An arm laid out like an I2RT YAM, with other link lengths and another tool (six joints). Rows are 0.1 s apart.
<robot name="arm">
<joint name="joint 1" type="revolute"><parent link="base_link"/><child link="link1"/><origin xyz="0 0 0.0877" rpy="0 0 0"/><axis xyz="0 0 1"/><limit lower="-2.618" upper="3.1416"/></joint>
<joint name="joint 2" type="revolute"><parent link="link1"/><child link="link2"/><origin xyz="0.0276 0.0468 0.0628" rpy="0 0 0"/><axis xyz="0 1 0"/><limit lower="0" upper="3.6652"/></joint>
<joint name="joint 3" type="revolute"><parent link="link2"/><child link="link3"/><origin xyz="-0.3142 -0.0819 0" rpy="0 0 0"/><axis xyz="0 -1 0"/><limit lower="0" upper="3.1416"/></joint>
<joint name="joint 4" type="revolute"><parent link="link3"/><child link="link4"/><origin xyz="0.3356 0.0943 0.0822" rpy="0 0 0"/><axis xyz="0 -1 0"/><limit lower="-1.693" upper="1.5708"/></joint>
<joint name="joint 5" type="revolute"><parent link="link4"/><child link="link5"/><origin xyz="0.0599 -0.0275 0.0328" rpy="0 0 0"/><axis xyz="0 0 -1"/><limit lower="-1.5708" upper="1.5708"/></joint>
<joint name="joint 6" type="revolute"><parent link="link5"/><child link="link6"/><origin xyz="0.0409 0 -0.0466" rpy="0 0 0"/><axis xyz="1 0 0"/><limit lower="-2.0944" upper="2.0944"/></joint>
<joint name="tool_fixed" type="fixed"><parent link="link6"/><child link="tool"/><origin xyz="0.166 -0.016 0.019" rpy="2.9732 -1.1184 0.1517"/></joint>
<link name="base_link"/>
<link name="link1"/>
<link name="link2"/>
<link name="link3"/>
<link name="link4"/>
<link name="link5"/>
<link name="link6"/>
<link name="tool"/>
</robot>
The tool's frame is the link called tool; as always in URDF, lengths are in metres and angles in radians.
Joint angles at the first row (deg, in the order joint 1, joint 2, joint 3, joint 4, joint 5, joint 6):
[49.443 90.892 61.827 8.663 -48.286 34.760]
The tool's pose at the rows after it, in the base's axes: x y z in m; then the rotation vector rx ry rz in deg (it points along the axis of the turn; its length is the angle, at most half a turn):
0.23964, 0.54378, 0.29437, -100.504, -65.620, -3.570
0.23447, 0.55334, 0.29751, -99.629, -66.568, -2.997
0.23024, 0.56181, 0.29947, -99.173, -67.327, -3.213
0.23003, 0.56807, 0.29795, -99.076, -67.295, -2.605
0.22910, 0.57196, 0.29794, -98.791, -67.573, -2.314
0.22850, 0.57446, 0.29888, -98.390, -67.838, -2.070
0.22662, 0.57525, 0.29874, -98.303, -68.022, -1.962
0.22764, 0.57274, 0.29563, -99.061, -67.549, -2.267
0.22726, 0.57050, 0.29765, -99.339, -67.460, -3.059
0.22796, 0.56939, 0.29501, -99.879, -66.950, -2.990
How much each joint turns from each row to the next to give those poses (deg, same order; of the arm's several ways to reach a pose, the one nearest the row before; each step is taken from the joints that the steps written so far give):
[0.312 0.386 0.758 0.038 0.646 0.381]
[0.941 1.171 1.570 -0.153 -0.250 0.102]
[0.980 0.891 1.078 0.227 0.486 -0.086]
[0.411 1.128 1.027 0.017 0.053 0.387]
[0.259 0.654 0.674 -0.002 -0.163 0.051]
[0.099 0.445 0.529 0.036 -0.360 0.072]
[0.194 0.013 0.012 -0.038 0.016 -0.046]
[-0.028 -0.419 -0.723 0.024 0.748 -0.069]
[0.069 -0.716 -0.511 0.055 0.639 -0.174]
[0.015 -0.142 -0.384 0.010 0.488 0.207]

